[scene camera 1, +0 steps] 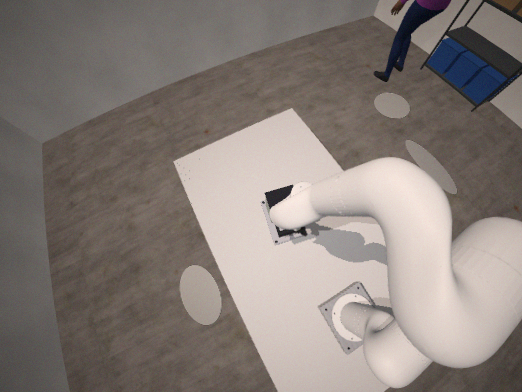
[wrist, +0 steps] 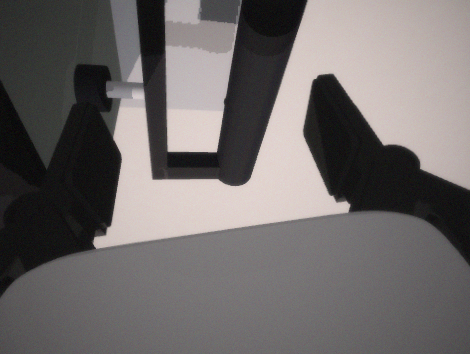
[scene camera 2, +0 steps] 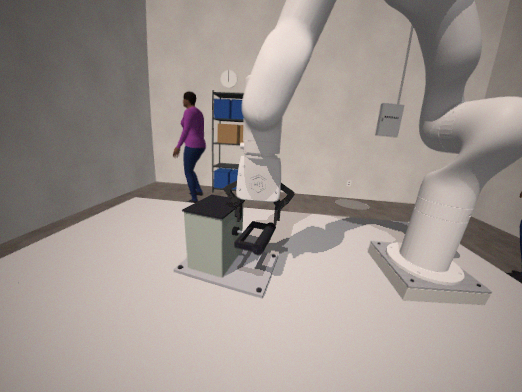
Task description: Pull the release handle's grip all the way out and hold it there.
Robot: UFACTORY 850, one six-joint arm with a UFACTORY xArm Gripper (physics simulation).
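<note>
The release handle is a black rectangular frame with a thick round grip bar. A short pale rod joins it to a black collar on a pale green box with a black top. A short length of rod shows. My gripper is open and empty, pointing down. In scene camera 2 its fingertips are just above and behind the handle. In the wrist view the handle lies between the two spread fingers, touching neither. The arm hides the handle and fingers in scene camera 1.
The box stands on a grey base plate bolted to the white table. The box is close beside the left finger. The arm's own base plate is on the same table. A person stands beyond it.
</note>
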